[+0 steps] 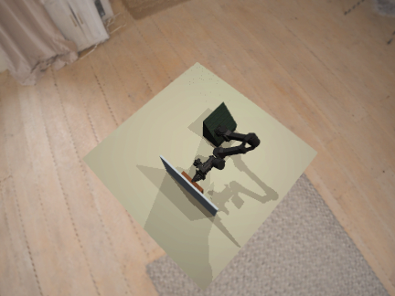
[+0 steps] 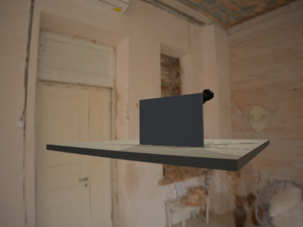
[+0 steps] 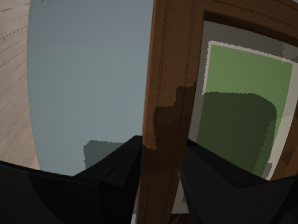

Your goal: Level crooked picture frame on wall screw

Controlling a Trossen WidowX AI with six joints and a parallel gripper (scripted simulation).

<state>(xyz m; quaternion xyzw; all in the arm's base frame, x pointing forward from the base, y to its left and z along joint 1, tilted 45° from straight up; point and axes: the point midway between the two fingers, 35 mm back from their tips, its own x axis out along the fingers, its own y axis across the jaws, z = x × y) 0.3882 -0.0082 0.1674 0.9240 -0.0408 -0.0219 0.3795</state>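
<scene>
The picture frame lies 1 cm ahead of my gripper tip and 5 cm below it. Round my gripper tip: grey-blue wall panel (2 cm ahead, 7 cm below).
</scene>
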